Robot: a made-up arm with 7 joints. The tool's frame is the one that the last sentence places.
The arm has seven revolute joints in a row. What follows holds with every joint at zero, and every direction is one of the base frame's.
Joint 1 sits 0.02 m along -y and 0.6 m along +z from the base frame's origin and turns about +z.
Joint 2 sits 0.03 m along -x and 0.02 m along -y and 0.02 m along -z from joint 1 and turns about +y.
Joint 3 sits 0.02 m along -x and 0.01 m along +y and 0.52 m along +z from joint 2 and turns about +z.
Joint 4 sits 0.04 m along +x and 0.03 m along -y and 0.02 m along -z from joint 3 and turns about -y.
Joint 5 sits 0.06 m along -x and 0.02 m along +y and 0.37 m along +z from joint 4 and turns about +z.
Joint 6 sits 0.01 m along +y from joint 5 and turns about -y.
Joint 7 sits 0.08 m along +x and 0.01 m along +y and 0.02 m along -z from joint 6 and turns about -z.
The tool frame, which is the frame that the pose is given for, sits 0.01 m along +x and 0.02 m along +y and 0.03 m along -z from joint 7; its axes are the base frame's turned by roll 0.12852, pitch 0.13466 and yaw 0.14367 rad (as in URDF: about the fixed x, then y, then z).
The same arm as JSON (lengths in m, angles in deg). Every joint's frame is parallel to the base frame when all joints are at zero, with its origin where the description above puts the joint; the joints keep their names.
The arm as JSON. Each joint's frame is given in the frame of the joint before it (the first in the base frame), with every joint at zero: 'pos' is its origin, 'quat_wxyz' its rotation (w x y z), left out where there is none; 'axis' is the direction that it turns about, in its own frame. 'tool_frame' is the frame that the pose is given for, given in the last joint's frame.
{"length_unit": "m", "angle_unit": "deg", "joints": [{"joint": "joint 1", "pos": [0.0, -0.02, 0.6], "axis": [0.0, 0.0, 1.0]}, {"joint": "joint 2", "pos": [-0.03, -0.02, -0.02], "axis": [0.0, 1.0, 0.0]}, {"joint": "joint 3", "pos": [-0.02, 0.01, 0.52], "axis": [0.0, 0.0, 1.0]}, {"joint": "joint 4", "pos": [0.04, -0.03, -0.02], "axis": [0.0, -1.0, 0.0]}, {"joint": "joint 5", "pos": [-0.06, 0.02, 0.37], "axis": [0.0, 0.0, 1.0]}, {"joint": "joint 6", "pos": [0.0, 0.01, 0.0], "axis": [0.0, -1.0, 0.0]}, {"joint": "joint 7", "pos": [0.08, 0.01, -0.02], "axis": [0.0, 0.0, -1.0]}], "tool_frame": {"pos": [0.01, 0.02, -0.03], "quat_wxyz": [0.993417, 0.059086, 0.071566, 0.067154]}}
